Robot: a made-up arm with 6 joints.
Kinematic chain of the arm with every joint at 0, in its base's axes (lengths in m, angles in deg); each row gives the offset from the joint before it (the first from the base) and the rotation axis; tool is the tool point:
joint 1: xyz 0 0 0.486 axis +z
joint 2: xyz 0 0 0 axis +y
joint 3: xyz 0 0 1.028 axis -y
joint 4: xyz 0 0 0 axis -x
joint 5: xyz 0.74 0 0 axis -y
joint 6: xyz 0 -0.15 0 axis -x
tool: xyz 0 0 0
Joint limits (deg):
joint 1: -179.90..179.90
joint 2: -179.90..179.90
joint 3: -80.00..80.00
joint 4: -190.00..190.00
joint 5: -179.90..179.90
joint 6: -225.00..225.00
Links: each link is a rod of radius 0.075 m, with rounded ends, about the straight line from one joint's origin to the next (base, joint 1, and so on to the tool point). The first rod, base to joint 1, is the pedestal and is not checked.
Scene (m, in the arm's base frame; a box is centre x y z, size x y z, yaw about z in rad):
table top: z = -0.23
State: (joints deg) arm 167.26 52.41 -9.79 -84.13 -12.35 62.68
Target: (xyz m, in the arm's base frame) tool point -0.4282 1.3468 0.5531
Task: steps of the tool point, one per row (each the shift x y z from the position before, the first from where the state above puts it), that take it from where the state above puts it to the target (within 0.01 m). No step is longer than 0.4 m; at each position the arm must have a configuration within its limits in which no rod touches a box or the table.
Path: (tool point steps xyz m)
1: 0.0000 0.2965 0.0227
2: 0.0953 0.3050 0.0357
3: 0.1932 0.2803 0.0475
4: 0.2824 0.2234 0.0582

